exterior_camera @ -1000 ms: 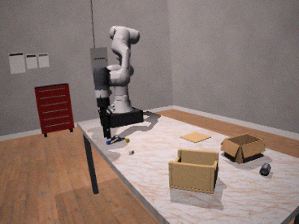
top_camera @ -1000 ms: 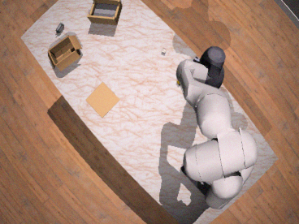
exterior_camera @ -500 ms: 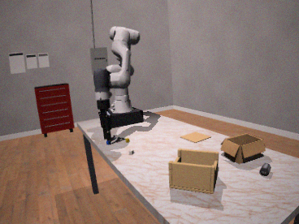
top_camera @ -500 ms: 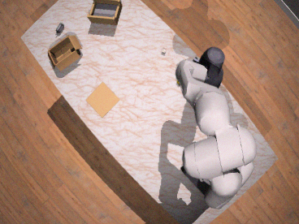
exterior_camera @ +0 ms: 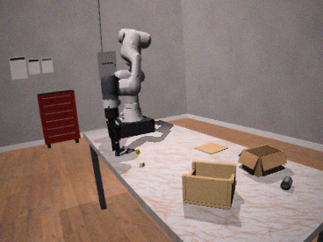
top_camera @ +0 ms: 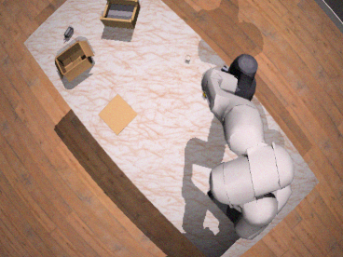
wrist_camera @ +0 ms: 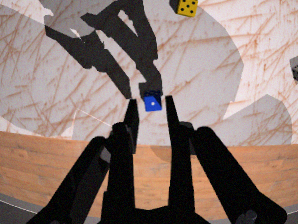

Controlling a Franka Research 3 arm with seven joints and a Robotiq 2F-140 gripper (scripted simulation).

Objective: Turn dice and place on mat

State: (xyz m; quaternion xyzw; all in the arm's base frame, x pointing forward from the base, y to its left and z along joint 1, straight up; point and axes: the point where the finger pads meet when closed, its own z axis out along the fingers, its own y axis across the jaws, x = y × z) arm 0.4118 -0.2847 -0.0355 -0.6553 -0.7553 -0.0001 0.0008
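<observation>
The blue die lies 5 cm below my hand. From my hand the other things lie so: yellow die 12 cm to the left, 5 cm below, 3 cm ahead; then white die 22 cm ahead, 6 cm to the left, 5 cm below; then tan mat 49 cm to the left, 25 cm ahead, 6 cm below.
</observation>
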